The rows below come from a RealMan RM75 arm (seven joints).
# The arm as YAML. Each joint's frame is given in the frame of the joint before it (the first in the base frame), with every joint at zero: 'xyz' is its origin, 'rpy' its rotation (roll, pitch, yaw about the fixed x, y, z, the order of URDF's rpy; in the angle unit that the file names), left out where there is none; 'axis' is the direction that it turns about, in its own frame. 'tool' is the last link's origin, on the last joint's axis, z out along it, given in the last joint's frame.
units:
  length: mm
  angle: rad
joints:
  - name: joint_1
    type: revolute
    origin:
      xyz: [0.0, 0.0, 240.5]
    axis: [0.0, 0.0, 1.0]
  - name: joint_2
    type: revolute
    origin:
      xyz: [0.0, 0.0, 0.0]
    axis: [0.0, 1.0, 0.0]
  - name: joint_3
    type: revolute
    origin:
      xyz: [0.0, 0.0, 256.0]
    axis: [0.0, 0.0, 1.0]
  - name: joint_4
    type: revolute
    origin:
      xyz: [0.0, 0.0, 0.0]
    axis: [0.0, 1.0, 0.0]
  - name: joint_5
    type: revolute
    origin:
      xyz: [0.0, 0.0, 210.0]
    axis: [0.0, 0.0, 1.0]
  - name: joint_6
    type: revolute
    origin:
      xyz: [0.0, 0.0, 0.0]
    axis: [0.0, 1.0, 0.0]
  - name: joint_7
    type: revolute
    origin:
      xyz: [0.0, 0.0, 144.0]
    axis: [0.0, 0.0, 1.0]
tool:
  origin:
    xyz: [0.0, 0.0, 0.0]
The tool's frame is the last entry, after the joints.
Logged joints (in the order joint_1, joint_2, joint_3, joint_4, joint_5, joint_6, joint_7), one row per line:
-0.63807 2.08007 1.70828 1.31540 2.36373 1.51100 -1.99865
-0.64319 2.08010 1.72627 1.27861 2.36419 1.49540 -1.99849
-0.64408 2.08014 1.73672 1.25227 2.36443 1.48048 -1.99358
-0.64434 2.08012 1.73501 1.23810 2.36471 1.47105 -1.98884
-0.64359 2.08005 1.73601 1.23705 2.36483 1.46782 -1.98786
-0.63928 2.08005 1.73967 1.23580 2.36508 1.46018 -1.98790
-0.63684 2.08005 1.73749 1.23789 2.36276 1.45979 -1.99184
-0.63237 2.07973 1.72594 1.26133 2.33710 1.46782 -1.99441
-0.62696 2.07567 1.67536 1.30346 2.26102 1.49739 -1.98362
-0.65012 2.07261 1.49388 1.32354 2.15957 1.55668 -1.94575
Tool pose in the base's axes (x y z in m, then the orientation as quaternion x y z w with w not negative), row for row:
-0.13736 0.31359 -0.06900 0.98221 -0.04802 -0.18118 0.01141
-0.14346 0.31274 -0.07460 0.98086 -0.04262 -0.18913 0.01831
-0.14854 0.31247 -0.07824 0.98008 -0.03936 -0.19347 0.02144
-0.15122 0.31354 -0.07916 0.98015 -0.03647 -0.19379 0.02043
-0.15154 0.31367 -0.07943 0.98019 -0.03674 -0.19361 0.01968
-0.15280 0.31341 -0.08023 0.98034 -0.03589 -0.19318 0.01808
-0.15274 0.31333 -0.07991 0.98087 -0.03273 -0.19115 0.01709
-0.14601 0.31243 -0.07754 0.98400 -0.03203 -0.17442 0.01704
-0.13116 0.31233 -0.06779 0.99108 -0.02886 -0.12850 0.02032
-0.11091 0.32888 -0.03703 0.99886 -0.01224 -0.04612 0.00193
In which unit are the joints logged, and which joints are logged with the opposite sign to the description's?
The joints are logged in radians. Opposite sign: joint_2.
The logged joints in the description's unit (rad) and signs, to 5 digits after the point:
-0.63807 -2.08007 1.70828 1.31540 2.36373 1.51100 -1.99865
-0.64319 -2.08010 1.72627 1.27861 2.36419 1.49540 -1.99849
-0.64408 -2.08014 1.73672 1.25227 2.36443 1.48048 -1.99358
-0.64434 -2.08012 1.73501 1.23810 2.36471 1.47105 -1.98884
-0.64359 -2.08005 1.73601 1.23705 2.36483 1.46782 -1.98786
-0.63928 -2.08005 1.73967 1.23580 2.36508 1.46018 -1.98790
-0.63684 -2.08005 1.73749 1.23789 2.36276 1.45979 -1.99184
-0.63237 -2.07973 1.72594 1.26133 2.33710 1.46782 -1.99441
-0.62696 -2.07567 1.67536 1.30346 2.26102 1.49739 -1.98362
-0.65012 -2.07261 1.49388 1.32354 2.15957 1.55668 -1.94575

